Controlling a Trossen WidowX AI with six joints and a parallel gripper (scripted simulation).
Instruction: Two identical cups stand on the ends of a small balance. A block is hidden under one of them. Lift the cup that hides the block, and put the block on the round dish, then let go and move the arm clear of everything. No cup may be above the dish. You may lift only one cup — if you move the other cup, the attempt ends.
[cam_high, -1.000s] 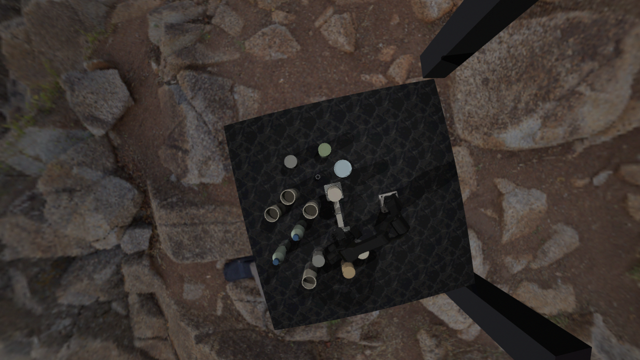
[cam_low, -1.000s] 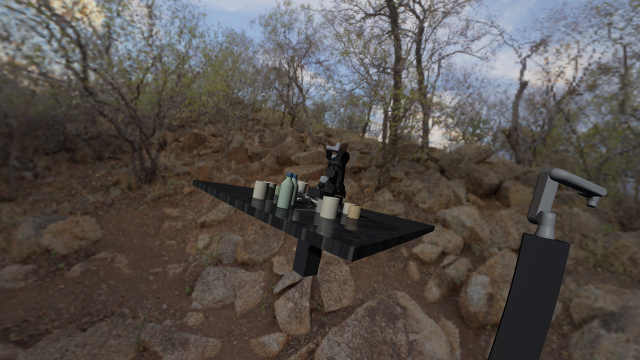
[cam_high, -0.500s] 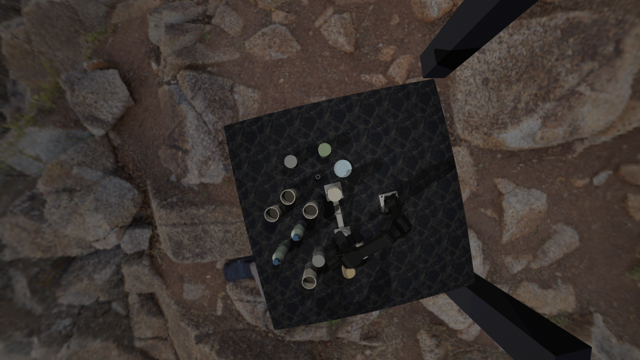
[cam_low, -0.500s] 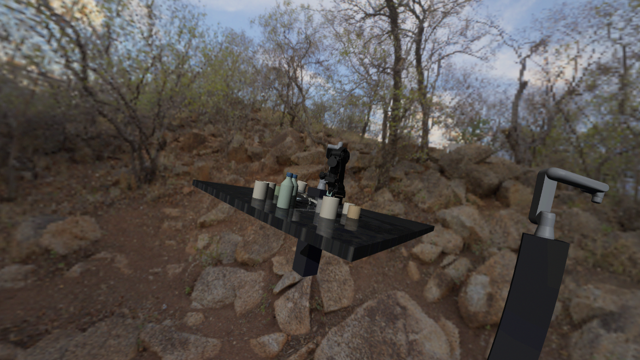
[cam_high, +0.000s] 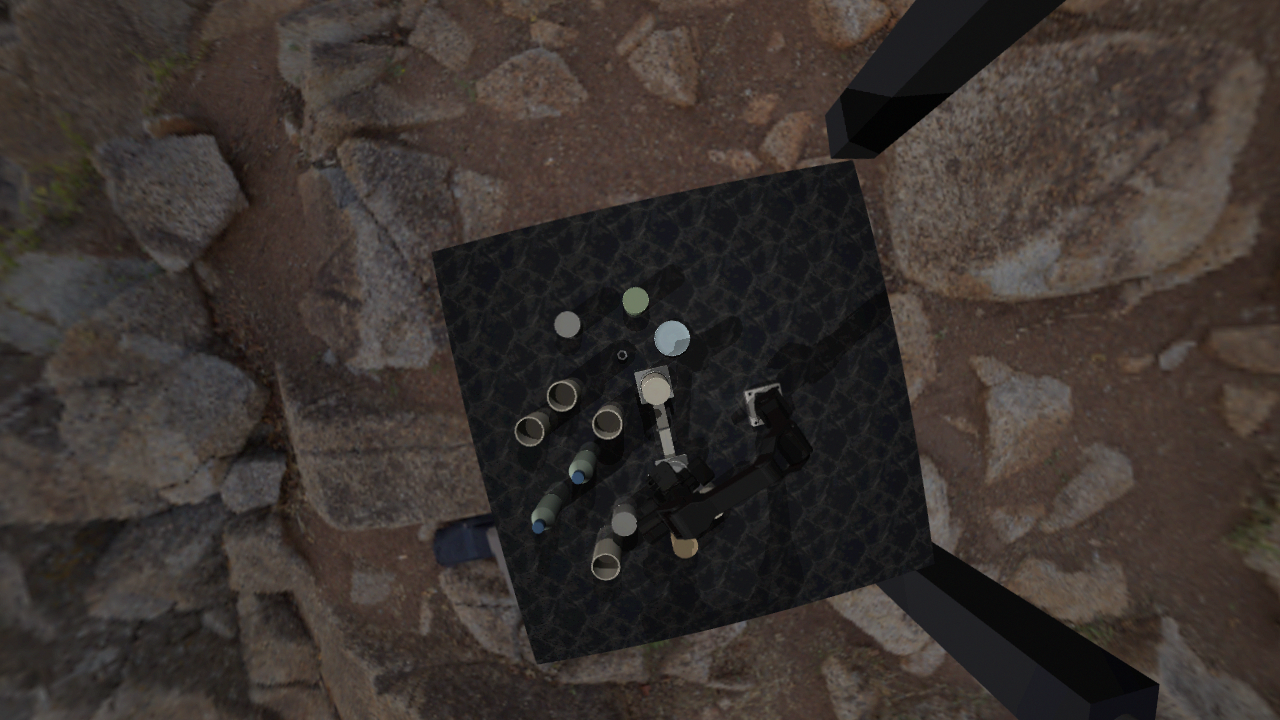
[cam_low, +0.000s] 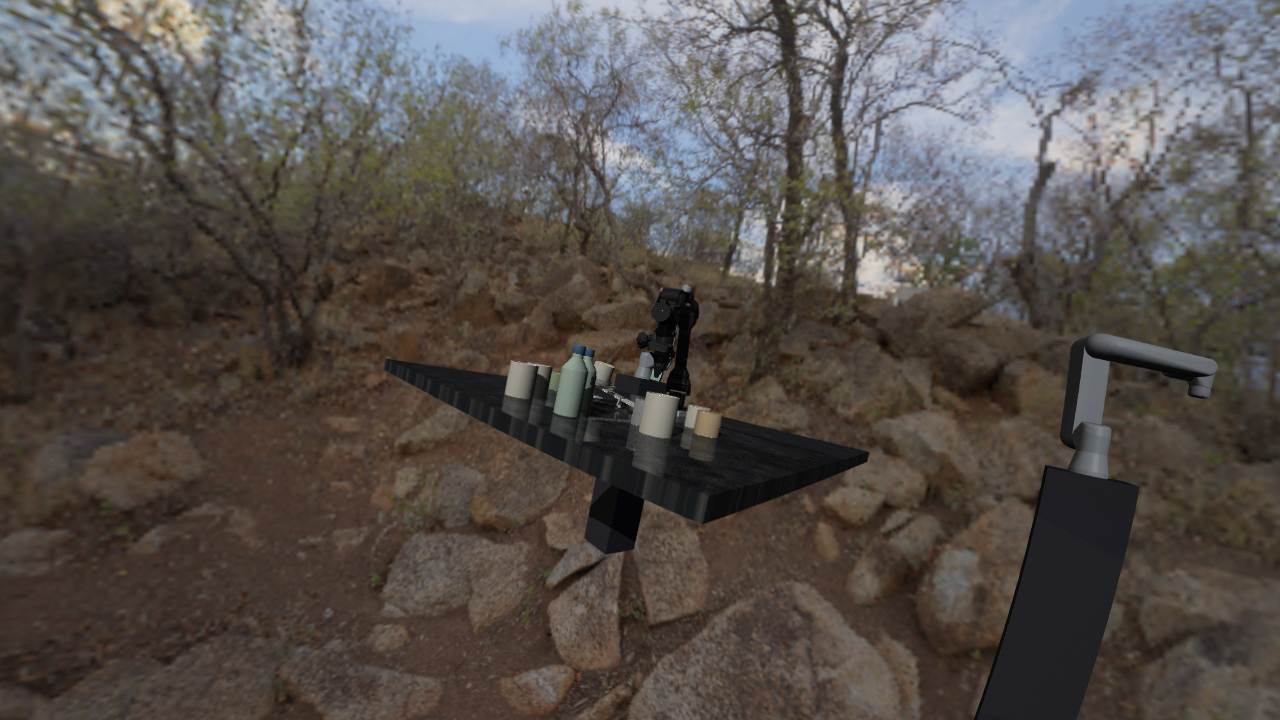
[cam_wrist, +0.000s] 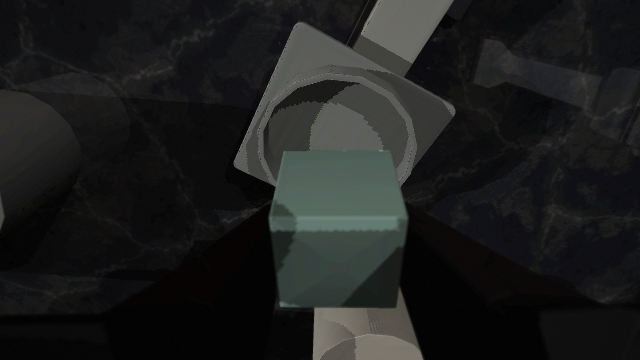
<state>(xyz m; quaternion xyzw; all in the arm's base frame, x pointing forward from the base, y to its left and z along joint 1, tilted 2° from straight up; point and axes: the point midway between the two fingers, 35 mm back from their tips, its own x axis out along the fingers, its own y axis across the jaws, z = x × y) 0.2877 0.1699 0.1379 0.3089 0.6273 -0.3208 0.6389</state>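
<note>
The cream cup is 3 cm ahead of my gripper tip, 26 cm to the right of it and 2 cm below it. From my gripper tip the other things lie so: pale green block (1 cm above); balance beam (1 cm ahead, 12 cm to the right, 9 cm below); ring (11 cm ahead, 33 cm to the right, 12 cm below).
</note>
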